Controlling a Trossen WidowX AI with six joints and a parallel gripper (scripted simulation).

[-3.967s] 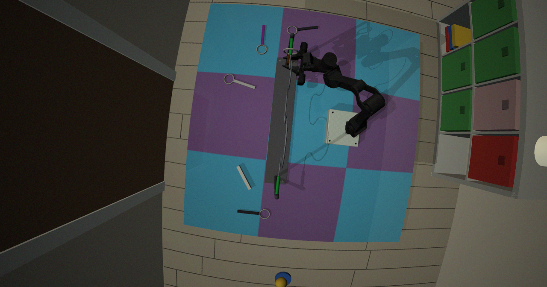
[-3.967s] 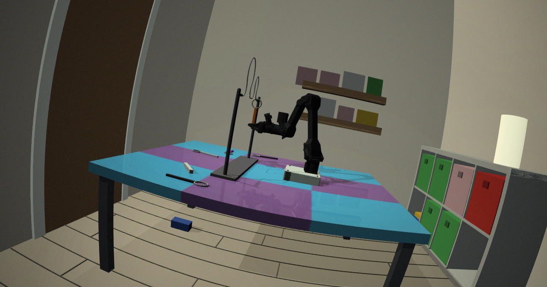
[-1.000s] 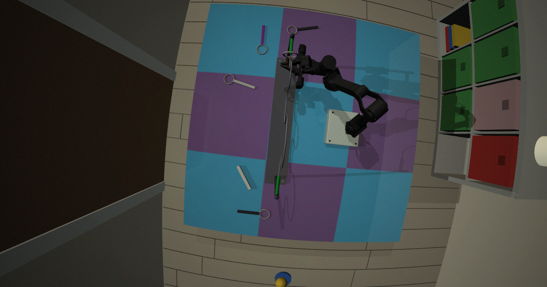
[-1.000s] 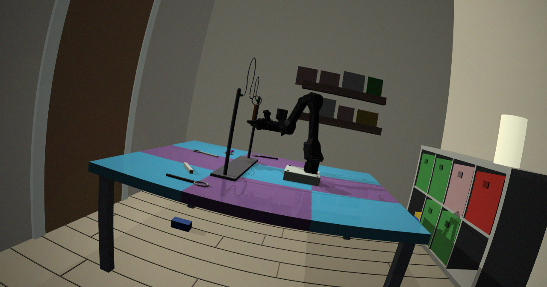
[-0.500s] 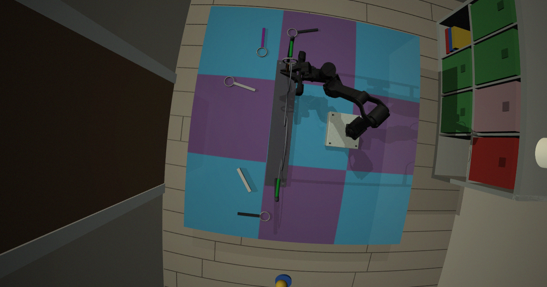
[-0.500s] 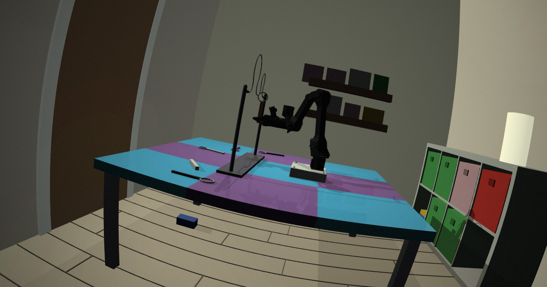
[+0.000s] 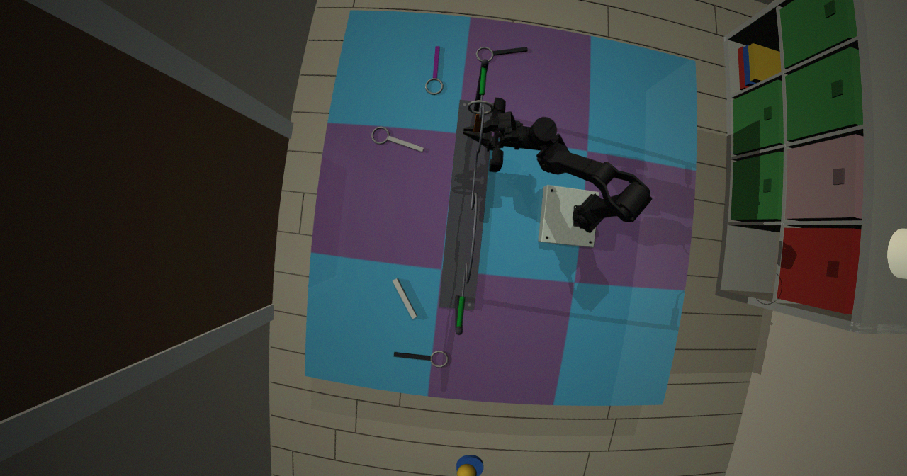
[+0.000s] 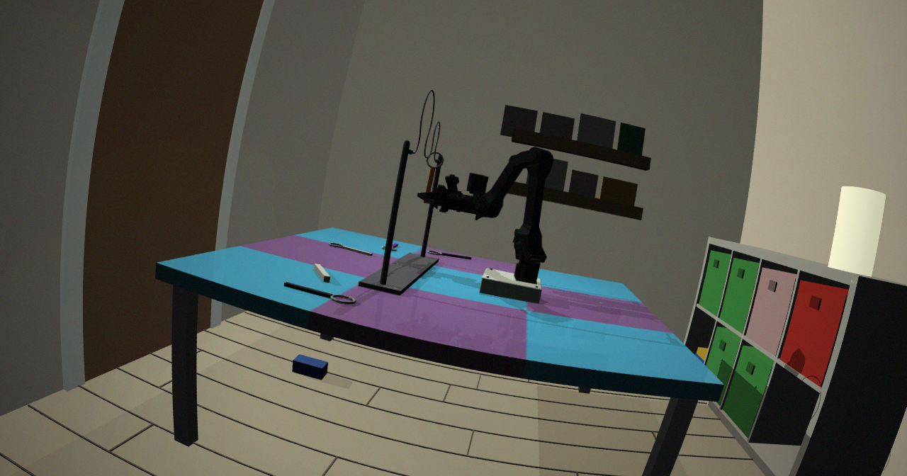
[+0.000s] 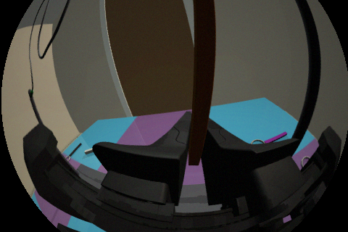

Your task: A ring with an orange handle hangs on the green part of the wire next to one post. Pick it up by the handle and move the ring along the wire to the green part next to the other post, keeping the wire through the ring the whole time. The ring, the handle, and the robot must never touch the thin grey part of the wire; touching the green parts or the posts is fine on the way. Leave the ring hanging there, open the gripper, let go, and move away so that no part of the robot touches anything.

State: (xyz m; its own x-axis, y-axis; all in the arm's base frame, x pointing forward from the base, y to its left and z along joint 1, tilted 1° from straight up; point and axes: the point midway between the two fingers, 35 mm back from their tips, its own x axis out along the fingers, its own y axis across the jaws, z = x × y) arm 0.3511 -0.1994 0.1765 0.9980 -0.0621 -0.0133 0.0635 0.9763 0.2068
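Now: the orange-handled ring 80 mm above my gripper tip, 30 mm behind it and 10 mm to the right of it. The rest, counted from my gripper tip: white bar (470 mm to the left, 220 mm below, 160 mm ahead).
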